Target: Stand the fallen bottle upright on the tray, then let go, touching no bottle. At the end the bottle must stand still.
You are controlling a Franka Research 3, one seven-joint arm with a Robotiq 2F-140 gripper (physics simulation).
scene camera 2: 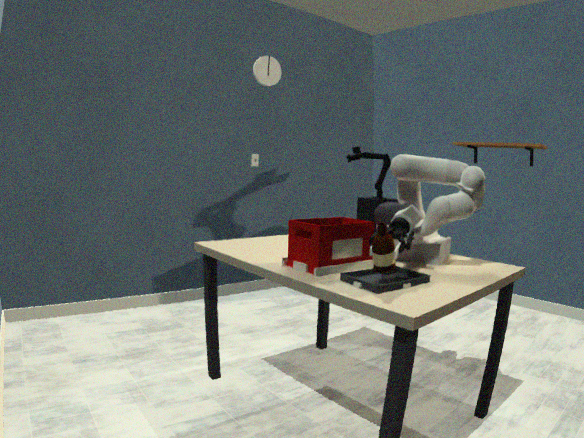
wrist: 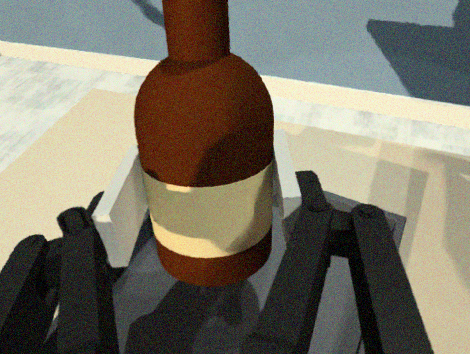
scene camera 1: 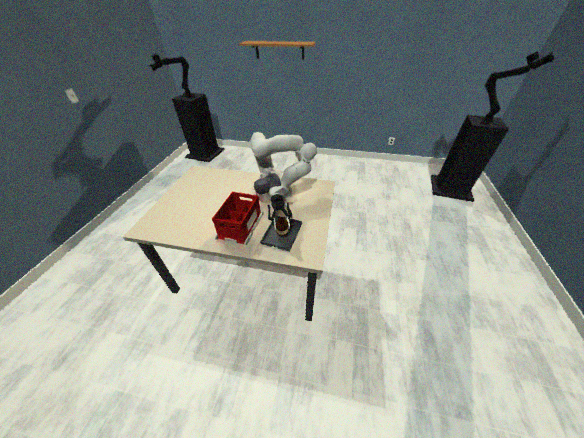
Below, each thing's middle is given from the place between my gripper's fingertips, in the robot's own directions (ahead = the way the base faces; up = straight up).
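Brown bottle (scene camera 2: pixel 383 248): my hand 1 cm past it, 2 cm below it. Dark tray (wrist: pixel 149 303), counted from my hand: 5 cm behind, 3 cm to the right, 10 cm below.
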